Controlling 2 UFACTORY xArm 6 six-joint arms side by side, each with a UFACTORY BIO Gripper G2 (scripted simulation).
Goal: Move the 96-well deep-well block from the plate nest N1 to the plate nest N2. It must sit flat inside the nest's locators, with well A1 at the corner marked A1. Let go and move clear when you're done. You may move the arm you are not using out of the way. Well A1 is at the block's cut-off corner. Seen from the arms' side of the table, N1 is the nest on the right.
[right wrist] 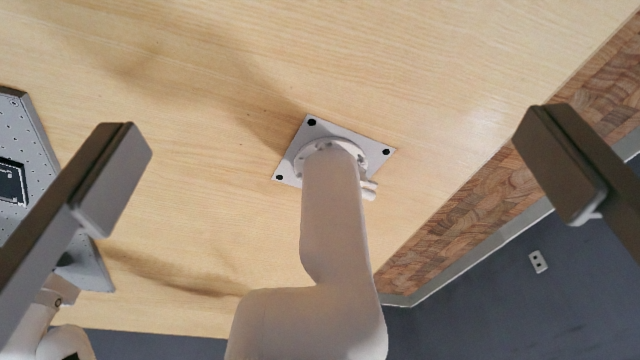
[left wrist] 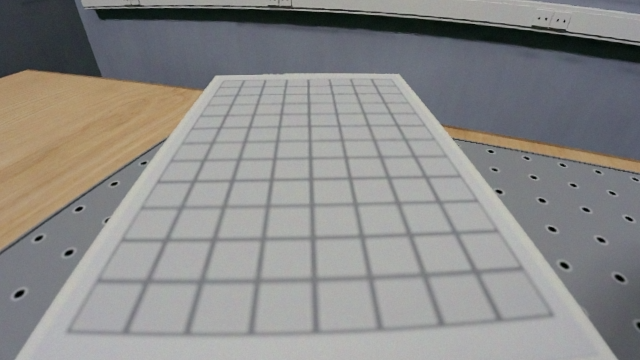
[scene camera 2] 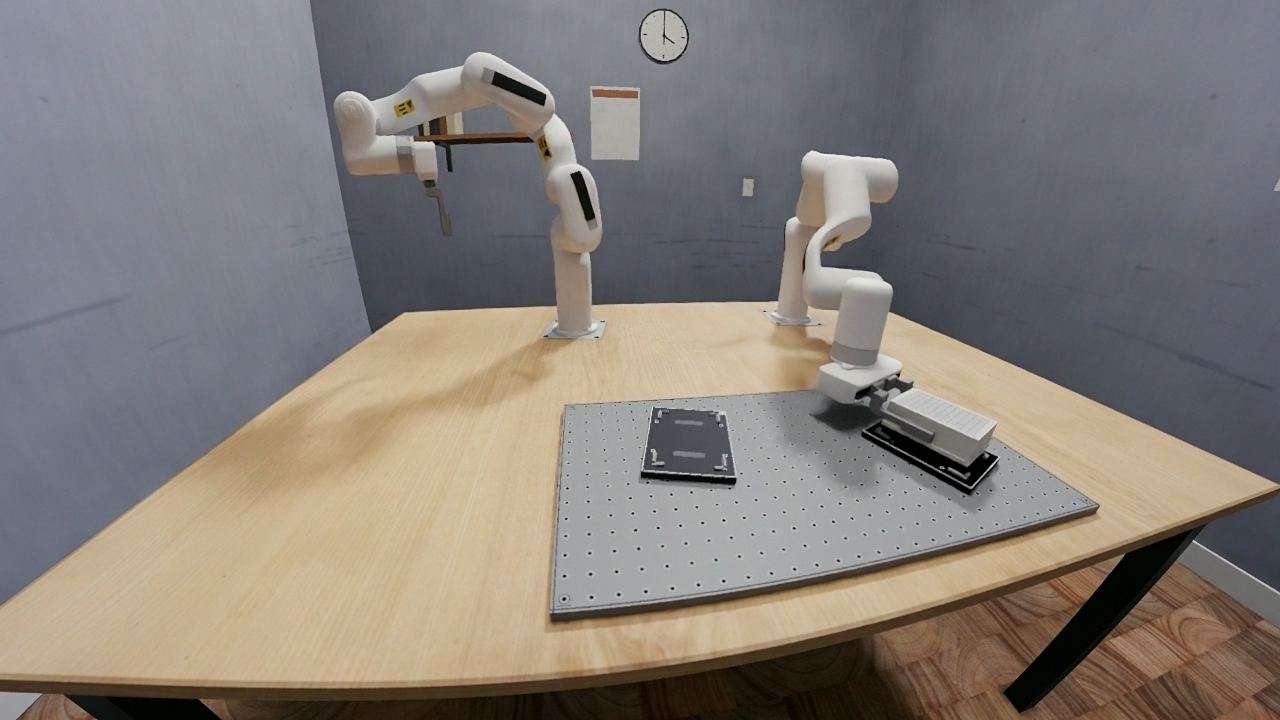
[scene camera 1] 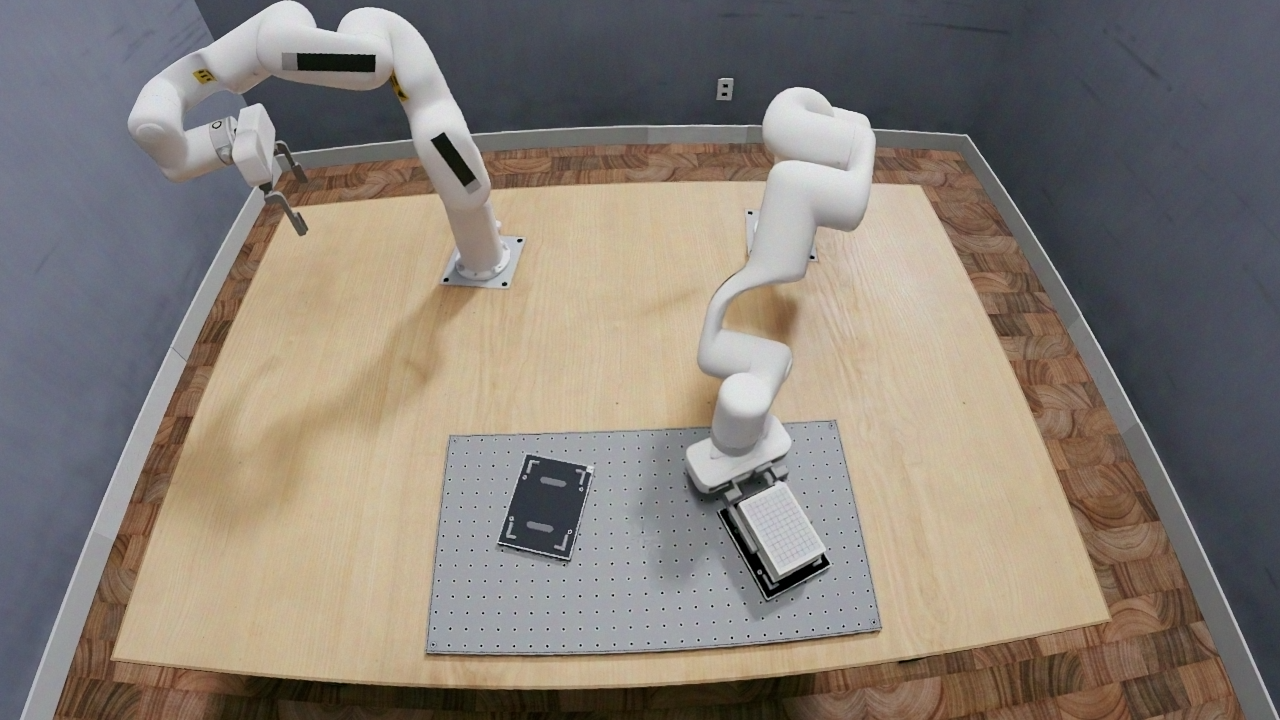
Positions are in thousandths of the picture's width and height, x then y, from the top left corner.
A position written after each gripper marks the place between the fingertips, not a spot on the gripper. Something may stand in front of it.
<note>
In view: the left gripper (scene camera 1: 611,748), the right gripper (scene camera 1: 238,287), a white deep-well block (scene camera 1: 616,753), a black nest N2 (scene camera 2: 766,647), a nest N1 (scene camera 1: 438,705) and a base plate (scene camera 1: 356,387).
The white deep-well block also shows in the left wrist view (left wrist: 445,582) and in scene camera 2 (scene camera 2: 752,605). The left gripper also shows in scene camera 2 (scene camera 2: 739,595). The right gripper shows as well in scene camera 2 (scene camera 2: 349,324).
</note>
